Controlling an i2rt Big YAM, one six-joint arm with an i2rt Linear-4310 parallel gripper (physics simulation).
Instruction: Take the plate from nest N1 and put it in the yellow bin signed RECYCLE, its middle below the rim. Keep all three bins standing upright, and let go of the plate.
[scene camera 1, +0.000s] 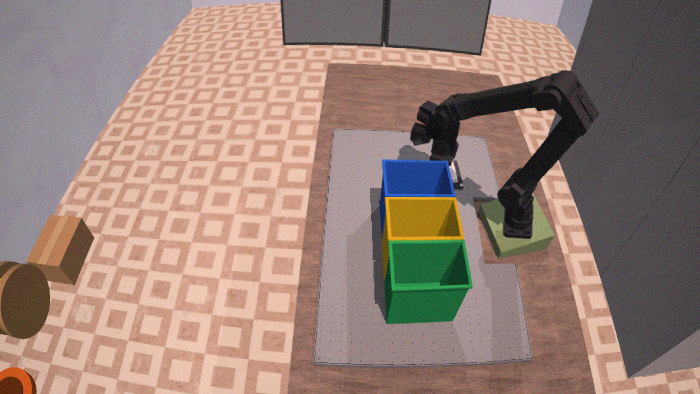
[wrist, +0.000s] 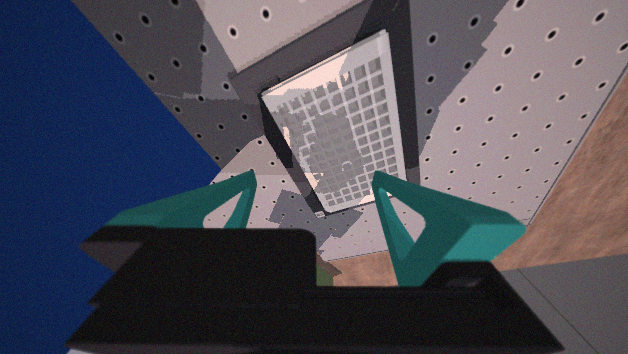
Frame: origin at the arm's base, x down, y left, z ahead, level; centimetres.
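Seen in the pictures: gripper, fingertip midpoint: (wrist: 314, 177); arm's base, link origin: (scene camera 1: 518, 221).
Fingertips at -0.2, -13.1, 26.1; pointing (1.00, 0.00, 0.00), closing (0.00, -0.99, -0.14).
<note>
Offsets run from my fingertips to a thing's top centre, as dx, dy, dz. Level surfaces: height alone.
A white gridded plate {+1.3, -2.9, +1.1} (scene camera 1: 453, 171) (wrist: 372, 135) lies in a dark nest {+2.4, -2.9, +1.1} (scene camera 1: 459, 184) (wrist: 411, 125) beside the blue bin. Its nest label is not readable. My gripper (wrist: 314, 177) is open and empty, with its two teal fingers apart. It hangs above the near end of the plate in the wrist view; in the scene view its fingers are hidden behind the blue bin. The yellow bin {-14.1, +30.8, +3.0} (scene camera 1: 422, 217) stands upright between the blue bin {-14.1, +18.0, +6.3} (scene camera 1: 417, 177) (wrist: 100, 150) and the green bin {-14.1, +43.7, -0.3} (scene camera 1: 422, 305), which are upright too. The RECYCLE sign does not show.
The bins stand in a row on a grey perforated board {dx +3.9} (scene camera 1: 335, 320) (wrist: 500, 120). The arm's base sits on a green block (scene camera 1: 500, 240) to the right of the bins. A tall dark grey panel (scene camera 1: 635, 165) stands at the right. A cardboard box (scene camera 1: 55, 240) lies at the far left.
</note>
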